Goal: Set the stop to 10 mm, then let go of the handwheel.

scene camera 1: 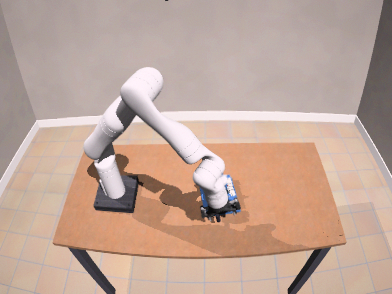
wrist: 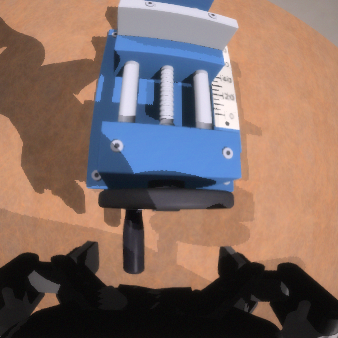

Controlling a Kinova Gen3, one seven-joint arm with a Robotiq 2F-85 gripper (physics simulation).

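Pixels of known places: gripper, between the fingertips: [scene camera 1: 222,216] [wrist: 157,258]; arm's base, origin of its link: [scene camera 1: 115,190].
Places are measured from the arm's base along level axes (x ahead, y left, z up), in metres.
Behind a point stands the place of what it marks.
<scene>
A blue screw-driven device [scene camera 1: 231,187] {y 0.055, x 0.503, z 0.018 m} [wrist: 170,152] {y -0.042, x 0.459, z 0.061 m} stands on the table. In the wrist view its grey-white stop plate [wrist: 175,22] {y 0.046, x 0.438, z 0.074 m} sits on a blue carriage across two smooth rods and a threaded spindle [wrist: 167,95] {y 0.005, x 0.450, z 0.041 m}. A white scale [wrist: 227,107] {y 0.030, x 0.506, z 0.016 m} runs along the right side, with 0 at the near end and 20 farther up; the carriage overlaps its far part, and no pointer shows. The black handwheel [wrist: 167,199] {y -0.069, x 0.460, z 0.079 m} is at the near end, with its handle [wrist: 133,245] {y -0.102, x 0.456, z 0.021 m} pointing towards my gripper. My gripper [scene camera 1: 220,212] {y -0.106, x 0.475, z 0.026 m} [wrist: 157,258] {y -0.106, x 0.475, z 0.026 m} is open and empty, its fingers apart from the handle, one on each side in view.
The wooden table [scene camera 1: 285,190] {y 0.094, x 0.758, z -0.039 m} [wrist: 295,175] {y 0.014, x 0.649, z -0.039 m} extends around the device. The arm's dark base [scene camera 1: 115,204] {y -0.076, x 0.018, z -0.002 m} stands at the table's left side. The arm hangs over the device and hides much of it in the scene view. Arm shadows fall left of the device.
</scene>
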